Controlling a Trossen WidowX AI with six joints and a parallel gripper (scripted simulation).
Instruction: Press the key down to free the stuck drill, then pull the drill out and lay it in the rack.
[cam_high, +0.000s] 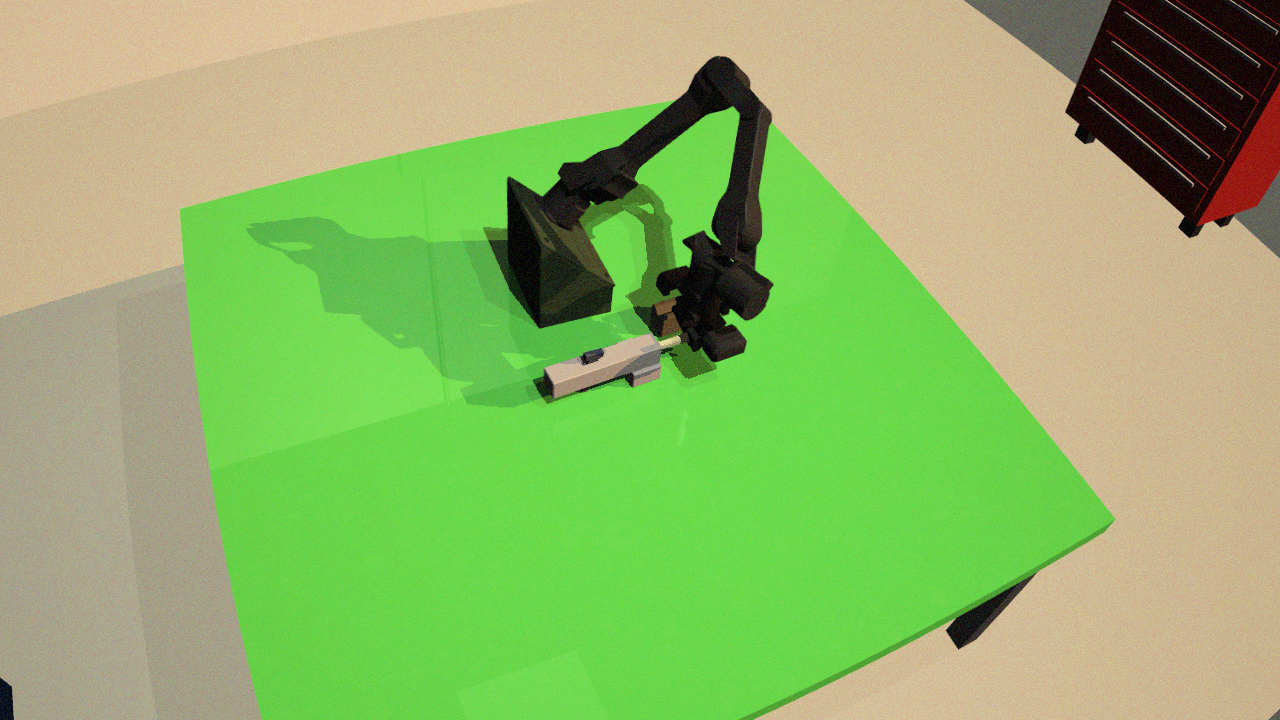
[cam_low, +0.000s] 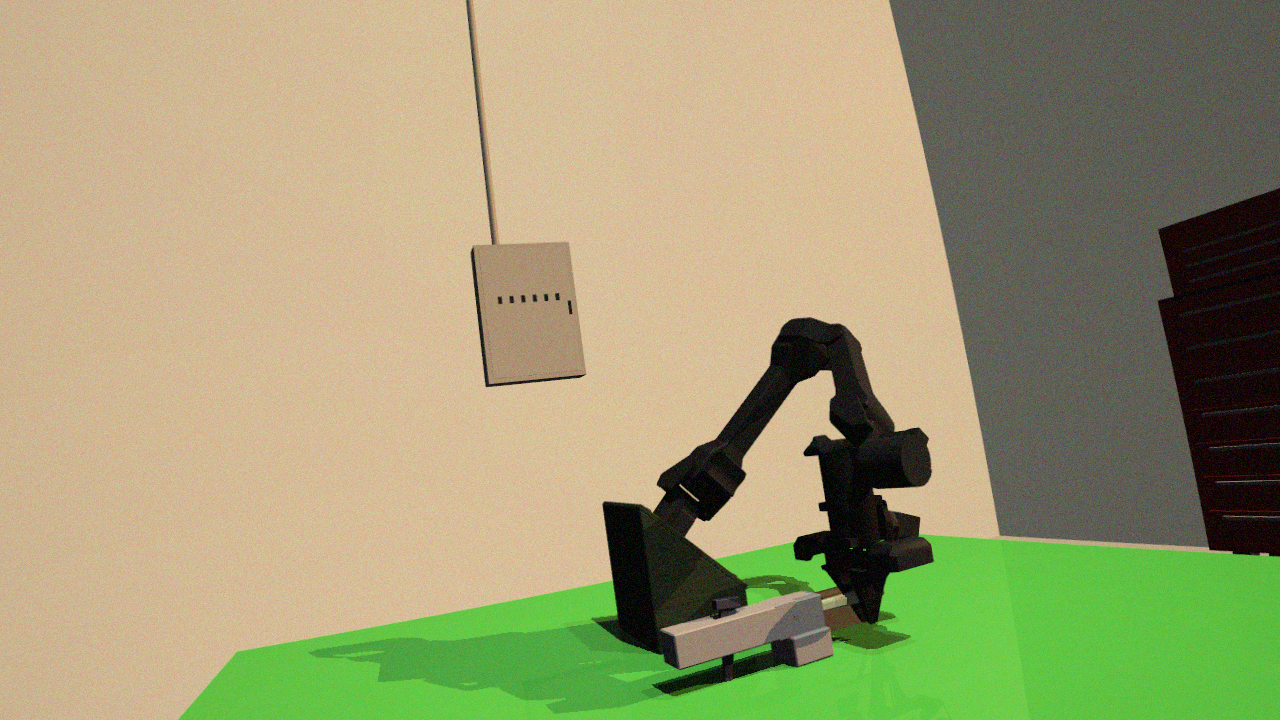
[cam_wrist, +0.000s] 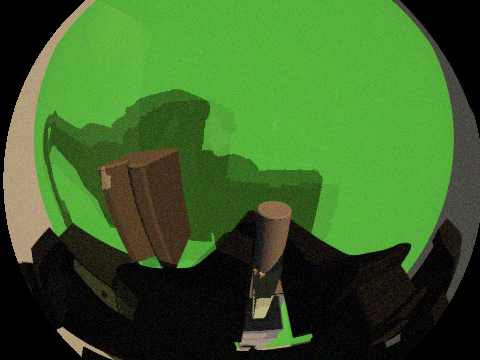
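My gripper tip is now 40 mm to the left of the drill and 30 mm below it. From my gripper tip the other things lie so: grey block (10 mm behind, 160 mm to the right, 30 mm above); dark key (10 mm behind, 190 mm to the right, 40 mm above); brown rack (70 mm behind, 10 mm to the left).
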